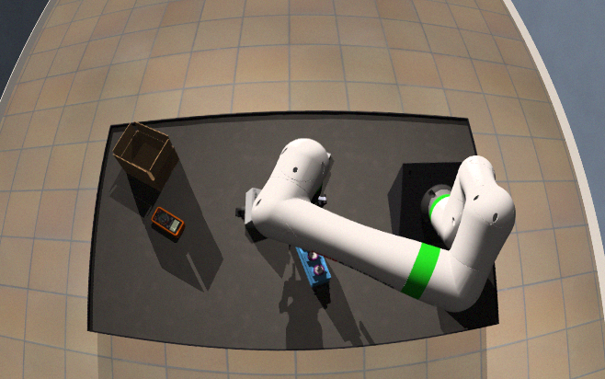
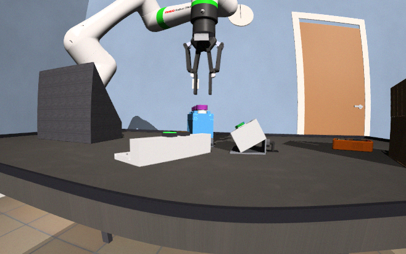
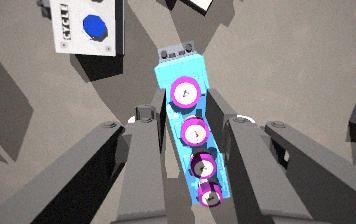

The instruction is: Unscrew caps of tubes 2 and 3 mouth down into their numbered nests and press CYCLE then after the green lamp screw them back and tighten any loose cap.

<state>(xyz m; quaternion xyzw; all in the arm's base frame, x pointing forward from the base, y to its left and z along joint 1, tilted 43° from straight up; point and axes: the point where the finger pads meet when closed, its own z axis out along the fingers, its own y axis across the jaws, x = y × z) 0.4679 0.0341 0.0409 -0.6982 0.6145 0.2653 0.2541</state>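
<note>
Now: the green key 12 cm below my hand, 12 cm ahead of it and 10 cm to the right of it. Also, from my hand: key housing (14 cm ahead, 13 cm below, 8 cm to the right); then blue key (12 cm below, 12 cm ahead, 6 cm to the right); then orange multimeter (48 cm ahead, 17 cm below, 3 cm to the right).
</note>
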